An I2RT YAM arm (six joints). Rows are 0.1 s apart.
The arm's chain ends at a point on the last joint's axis. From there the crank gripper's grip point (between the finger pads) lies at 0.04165 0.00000 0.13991 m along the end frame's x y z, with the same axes.
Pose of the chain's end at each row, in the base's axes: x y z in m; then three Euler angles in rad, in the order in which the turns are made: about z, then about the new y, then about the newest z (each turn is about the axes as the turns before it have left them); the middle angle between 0 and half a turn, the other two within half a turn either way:
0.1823 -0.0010 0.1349 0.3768 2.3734 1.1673
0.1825 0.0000 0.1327 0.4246 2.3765 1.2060
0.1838 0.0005 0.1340 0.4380 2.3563 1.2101
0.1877 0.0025 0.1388 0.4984 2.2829 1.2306
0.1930 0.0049 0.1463 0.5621 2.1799 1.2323
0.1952 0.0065 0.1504 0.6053 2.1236 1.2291
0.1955 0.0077 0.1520 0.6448 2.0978 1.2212
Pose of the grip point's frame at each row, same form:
0.2477 0.0661 0.0229 0.3768 2.3734 1.1673
0.2450 0.0710 0.0215 0.4246 2.3765 1.2060
0.2474 0.0733 0.0247 0.4380 2.3563 1.2101
0.2540 0.0833 0.0369 0.4984 2.2829 1.2306
0.2625 0.0951 0.0549 0.5621 2.1799 1.2323
0.2648 0.1024 0.0651 0.6053 2.1236 1.2291
0.2629 0.1073 0.0693 0.6448 2.0978 1.2212

